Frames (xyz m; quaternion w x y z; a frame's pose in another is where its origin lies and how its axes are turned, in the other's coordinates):
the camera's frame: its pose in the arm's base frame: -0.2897 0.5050 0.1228 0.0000 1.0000 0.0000 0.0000
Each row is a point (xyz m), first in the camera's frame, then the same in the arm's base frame.
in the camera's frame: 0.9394 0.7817 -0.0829
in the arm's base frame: 0.6497 -0.2767 0.2057
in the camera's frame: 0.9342 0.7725 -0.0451
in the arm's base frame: 0.6445 -0.2675 0.1679
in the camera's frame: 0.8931 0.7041 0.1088
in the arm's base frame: 0.6034 -0.1991 0.0140
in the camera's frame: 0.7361 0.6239 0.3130
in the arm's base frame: 0.4464 -0.1189 -0.1902
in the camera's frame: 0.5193 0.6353 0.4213
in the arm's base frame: 0.2296 -0.1303 -0.2985
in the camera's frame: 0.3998 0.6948 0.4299
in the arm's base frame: 0.1101 -0.1898 -0.3071
